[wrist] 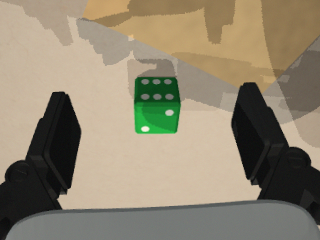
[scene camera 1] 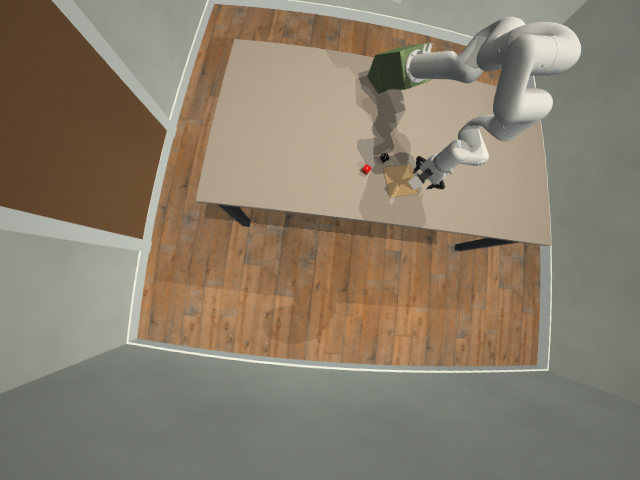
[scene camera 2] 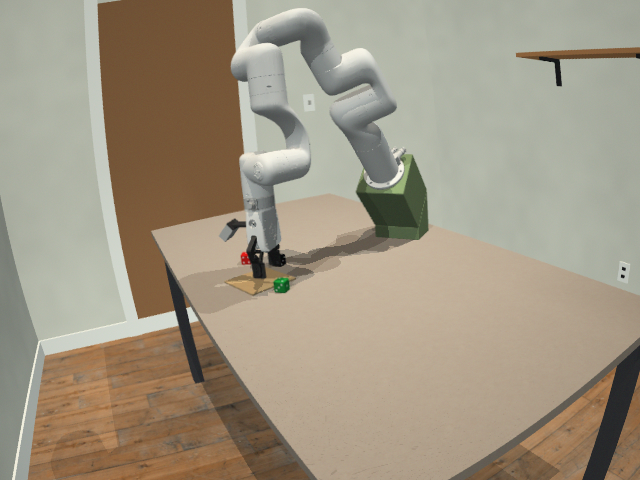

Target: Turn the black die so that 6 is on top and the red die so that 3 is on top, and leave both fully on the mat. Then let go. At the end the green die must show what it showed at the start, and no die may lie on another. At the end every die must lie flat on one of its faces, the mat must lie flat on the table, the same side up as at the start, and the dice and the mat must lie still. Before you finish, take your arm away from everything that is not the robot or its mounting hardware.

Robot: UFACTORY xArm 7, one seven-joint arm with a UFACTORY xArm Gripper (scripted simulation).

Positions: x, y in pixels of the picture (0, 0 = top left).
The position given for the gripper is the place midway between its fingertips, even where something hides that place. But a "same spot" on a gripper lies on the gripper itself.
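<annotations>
The gripper is visible in the wrist view, in scene camera 1 and in scene camera 2 [267, 271]. On the gripper, [wrist: 268, 161] and [scene camera 1: 418, 169] are the same spot. A tan mat is visible in the wrist view, in scene camera 1 and in scene camera 2 [247, 283]. On the tan mat, [wrist: 235, 48] and [scene camera 1: 408, 174] are the same spot.
</annotations>
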